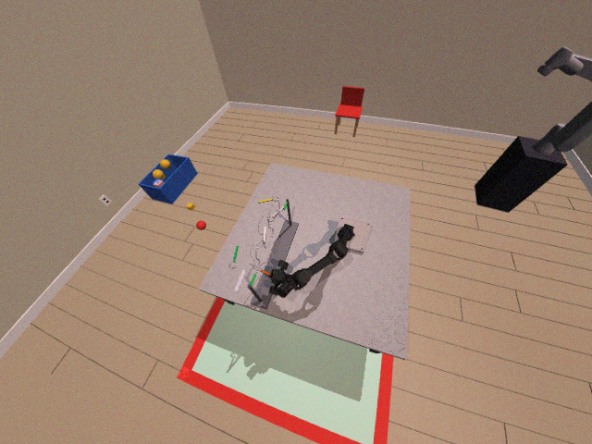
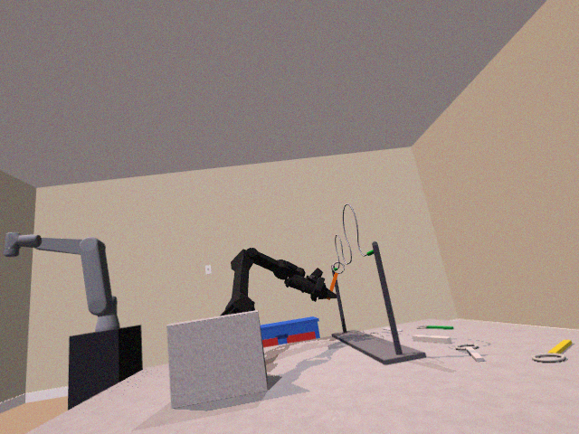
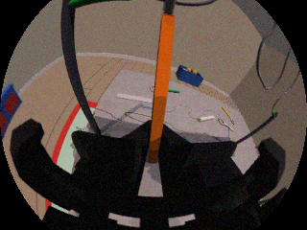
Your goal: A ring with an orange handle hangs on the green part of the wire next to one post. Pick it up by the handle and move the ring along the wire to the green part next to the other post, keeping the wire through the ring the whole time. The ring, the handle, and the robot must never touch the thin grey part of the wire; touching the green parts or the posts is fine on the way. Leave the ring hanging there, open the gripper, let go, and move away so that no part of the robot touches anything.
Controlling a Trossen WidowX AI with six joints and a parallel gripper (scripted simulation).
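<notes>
Right now the orange-handled ring is 8 cm above my gripper tip, 2 cm to the left of it and 1 cm ahead of it.
</notes>
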